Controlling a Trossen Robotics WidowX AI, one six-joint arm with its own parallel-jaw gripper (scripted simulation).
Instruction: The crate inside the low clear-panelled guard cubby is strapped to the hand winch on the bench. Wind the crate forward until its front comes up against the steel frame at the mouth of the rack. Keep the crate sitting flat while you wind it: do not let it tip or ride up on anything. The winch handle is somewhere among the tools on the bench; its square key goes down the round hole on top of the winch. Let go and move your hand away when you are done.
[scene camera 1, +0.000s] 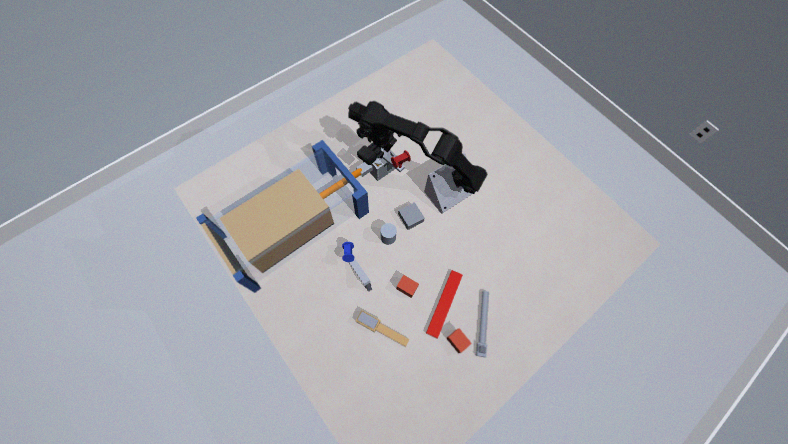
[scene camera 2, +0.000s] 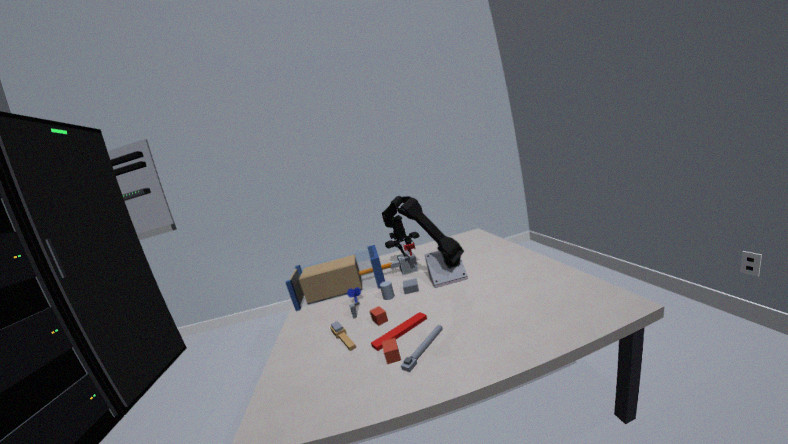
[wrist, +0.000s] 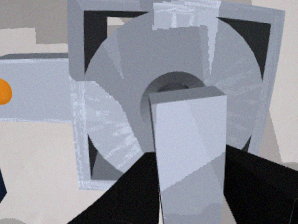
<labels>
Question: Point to my gripper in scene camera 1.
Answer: At 383, 155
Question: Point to a red bar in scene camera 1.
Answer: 440, 314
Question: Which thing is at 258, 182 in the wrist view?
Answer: My gripper.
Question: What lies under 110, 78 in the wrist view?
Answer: A grey winch.
</labels>
